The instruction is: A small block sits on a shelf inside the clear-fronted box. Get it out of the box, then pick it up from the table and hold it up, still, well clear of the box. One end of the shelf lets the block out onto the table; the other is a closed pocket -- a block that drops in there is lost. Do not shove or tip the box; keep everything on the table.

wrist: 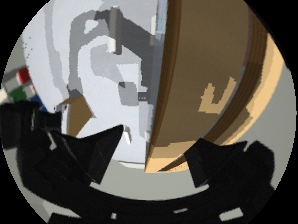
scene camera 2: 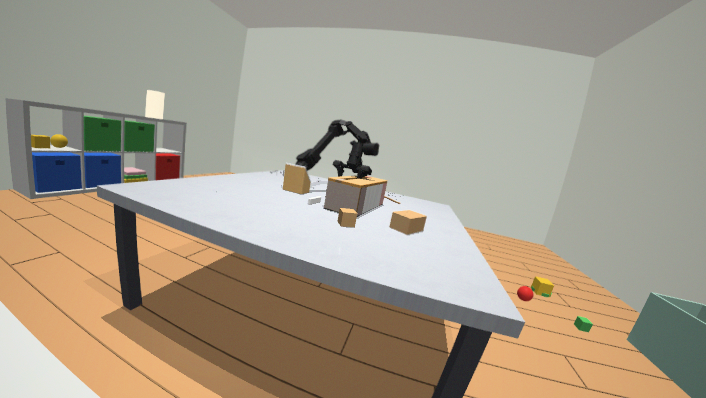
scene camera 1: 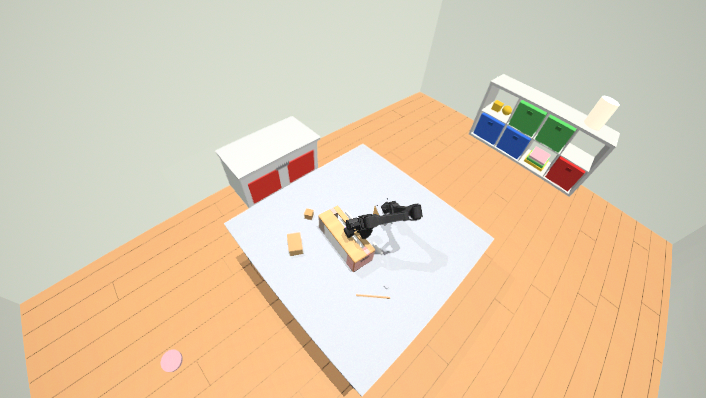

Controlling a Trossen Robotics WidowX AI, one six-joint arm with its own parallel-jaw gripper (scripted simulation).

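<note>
My gripper, plus a box, in the pictures.
</note>
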